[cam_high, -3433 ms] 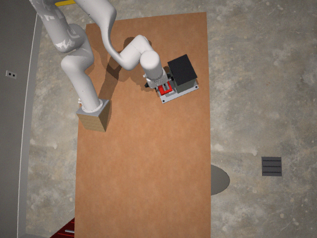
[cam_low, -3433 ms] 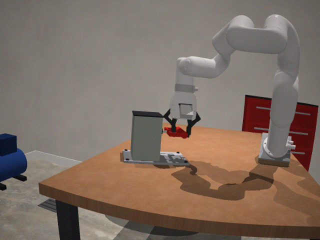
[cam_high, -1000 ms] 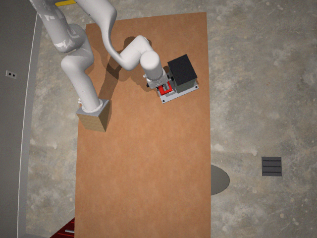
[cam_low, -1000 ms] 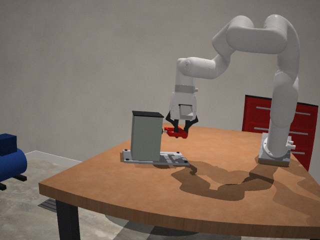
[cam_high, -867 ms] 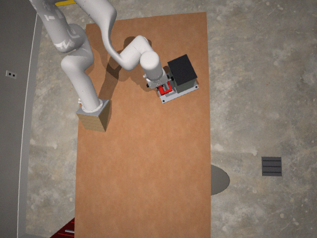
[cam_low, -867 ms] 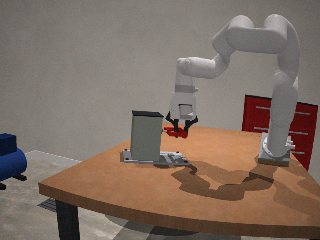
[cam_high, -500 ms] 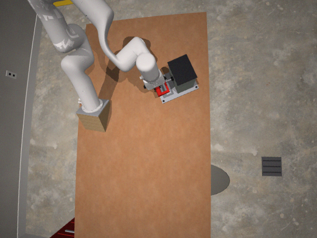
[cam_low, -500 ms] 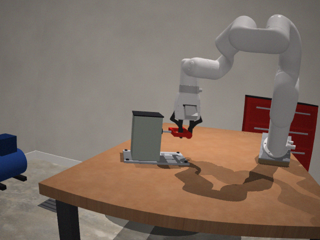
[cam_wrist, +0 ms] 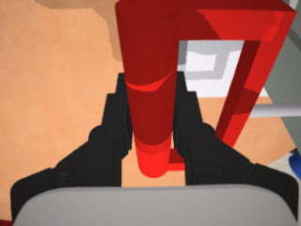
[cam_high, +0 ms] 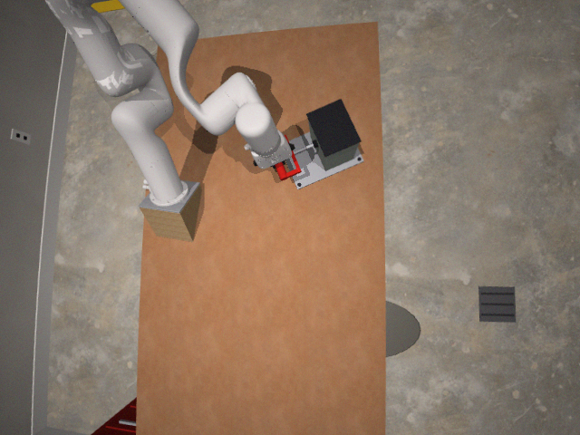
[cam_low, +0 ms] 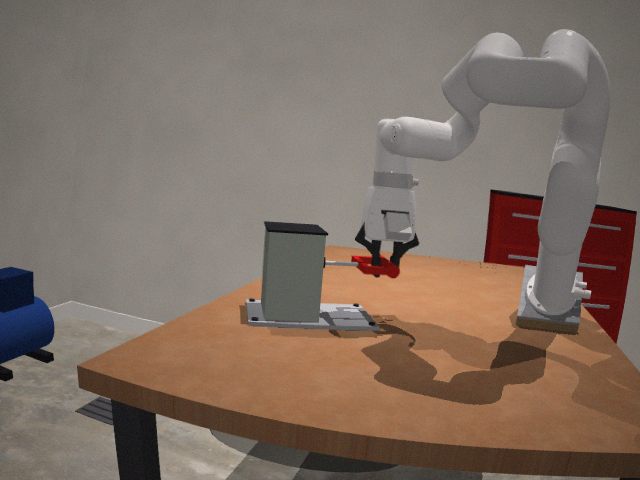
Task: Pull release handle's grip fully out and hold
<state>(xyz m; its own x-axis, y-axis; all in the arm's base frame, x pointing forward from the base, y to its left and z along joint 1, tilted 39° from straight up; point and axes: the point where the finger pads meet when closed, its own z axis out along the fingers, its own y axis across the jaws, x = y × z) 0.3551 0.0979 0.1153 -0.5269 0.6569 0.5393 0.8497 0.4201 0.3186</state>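
My hand is 50 mm short of the release handle grip and 30 mm to the right of it. From my hand the other things lie so: grey base plate 120 mm ahead, 70 mm to the left, 100 mm below.
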